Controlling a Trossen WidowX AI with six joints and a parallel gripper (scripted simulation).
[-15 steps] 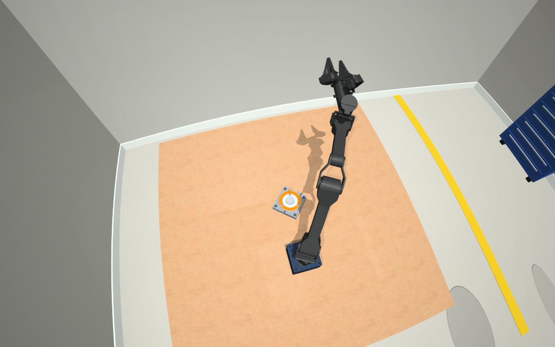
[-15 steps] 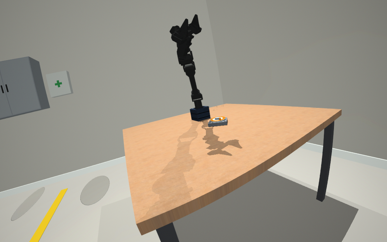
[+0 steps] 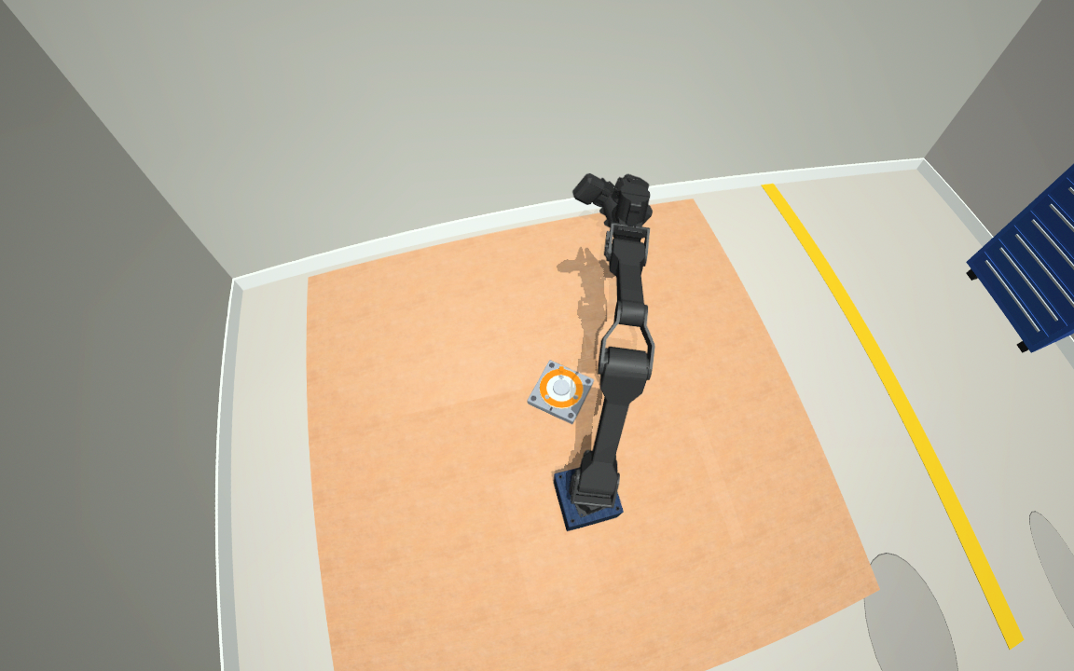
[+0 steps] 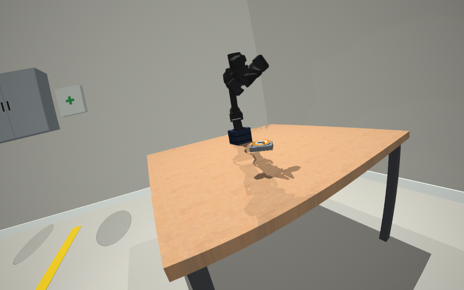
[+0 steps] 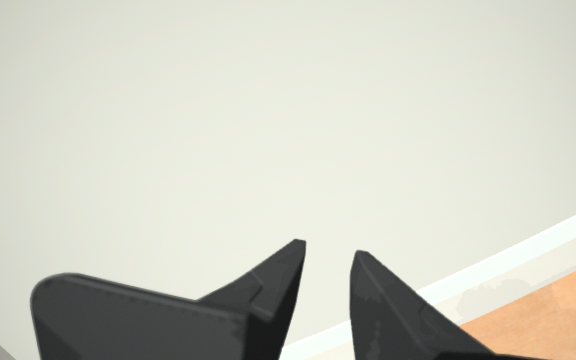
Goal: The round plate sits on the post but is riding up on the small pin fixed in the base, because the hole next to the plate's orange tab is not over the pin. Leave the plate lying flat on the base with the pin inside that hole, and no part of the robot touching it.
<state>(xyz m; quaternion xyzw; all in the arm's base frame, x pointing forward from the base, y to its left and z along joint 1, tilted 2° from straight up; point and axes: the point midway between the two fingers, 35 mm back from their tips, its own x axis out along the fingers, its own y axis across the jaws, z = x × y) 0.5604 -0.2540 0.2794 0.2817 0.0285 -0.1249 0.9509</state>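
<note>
Right now my gripper tip is 29 cm past the round plate, 21 cm to the right of it and 33 cm above it.
</note>
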